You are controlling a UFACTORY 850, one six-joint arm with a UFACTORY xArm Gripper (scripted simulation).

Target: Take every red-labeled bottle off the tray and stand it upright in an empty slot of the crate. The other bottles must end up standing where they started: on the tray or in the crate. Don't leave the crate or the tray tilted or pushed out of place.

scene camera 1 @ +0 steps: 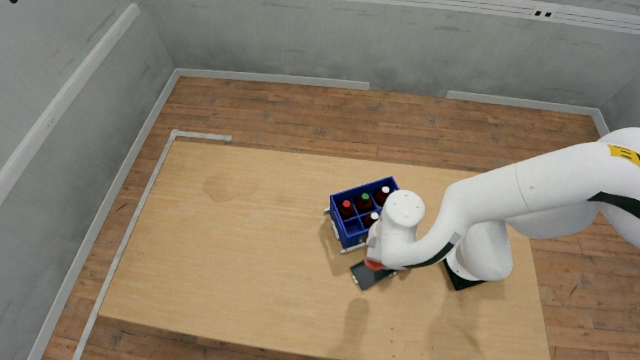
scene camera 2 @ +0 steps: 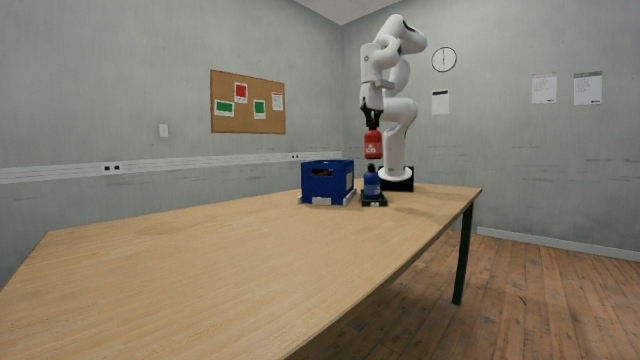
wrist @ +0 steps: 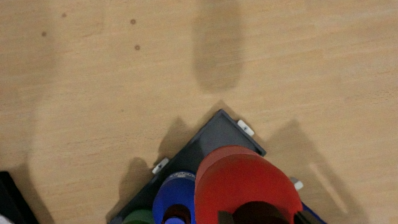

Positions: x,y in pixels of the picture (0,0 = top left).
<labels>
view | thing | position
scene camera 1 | blue crate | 350,231
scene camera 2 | my gripper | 372,127
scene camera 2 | blue crate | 337,187
</labels>
